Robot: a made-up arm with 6 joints.
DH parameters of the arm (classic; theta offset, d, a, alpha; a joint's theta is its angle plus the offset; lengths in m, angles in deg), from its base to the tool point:
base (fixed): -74.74 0 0.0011 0
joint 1: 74.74 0.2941 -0.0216 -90
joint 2: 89.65 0 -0.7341 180
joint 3: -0.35 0.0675 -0.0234 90
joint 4: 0 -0.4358 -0.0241 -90
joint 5: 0 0.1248 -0.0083 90
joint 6: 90 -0.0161 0.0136 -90
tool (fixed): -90 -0.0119 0 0
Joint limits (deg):
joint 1: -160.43..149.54
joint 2: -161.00..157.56
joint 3: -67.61..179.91
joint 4: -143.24..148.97
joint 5: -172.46..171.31
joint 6: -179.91..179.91
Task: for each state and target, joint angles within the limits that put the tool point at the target. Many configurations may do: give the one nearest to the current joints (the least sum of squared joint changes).
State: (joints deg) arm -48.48 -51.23 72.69 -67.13 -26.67 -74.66
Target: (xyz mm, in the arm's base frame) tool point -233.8 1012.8 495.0
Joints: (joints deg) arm -82.96 -101.07 40.29 -74.23 -29.94 -73.24
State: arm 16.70 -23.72 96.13 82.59 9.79 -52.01
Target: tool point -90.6 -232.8 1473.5
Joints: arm 45.21 -3.05 89.36 67.91 7.71 -51.45
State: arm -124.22 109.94 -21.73 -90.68 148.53 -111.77
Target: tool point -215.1 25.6 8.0
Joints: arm -156.50 121.30 -59.90 -85.18 146.15 -108.39
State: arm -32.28 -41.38 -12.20 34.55 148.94 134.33
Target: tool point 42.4 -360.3 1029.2
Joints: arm -54.73 -5.86 -17.49 27.99 150.88 132.85
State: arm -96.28 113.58 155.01 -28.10 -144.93 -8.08
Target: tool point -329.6 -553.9 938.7
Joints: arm -102.65 72.10 172.44 -22.81 -145.39 -8.52
